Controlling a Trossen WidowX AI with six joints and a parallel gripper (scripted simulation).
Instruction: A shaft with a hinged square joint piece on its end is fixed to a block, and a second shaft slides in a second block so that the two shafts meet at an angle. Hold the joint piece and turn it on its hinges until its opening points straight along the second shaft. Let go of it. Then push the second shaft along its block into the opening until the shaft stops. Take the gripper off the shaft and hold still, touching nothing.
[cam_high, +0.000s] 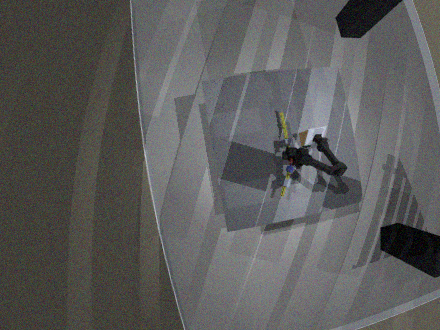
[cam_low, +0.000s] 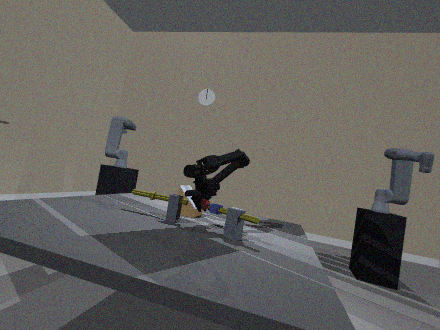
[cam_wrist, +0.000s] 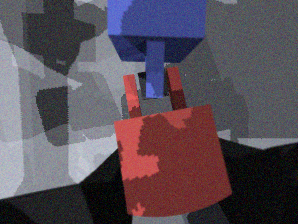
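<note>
Right now the red joint piece is 10 mm to the left of my gripper tip and 40 mm above it.
</note>
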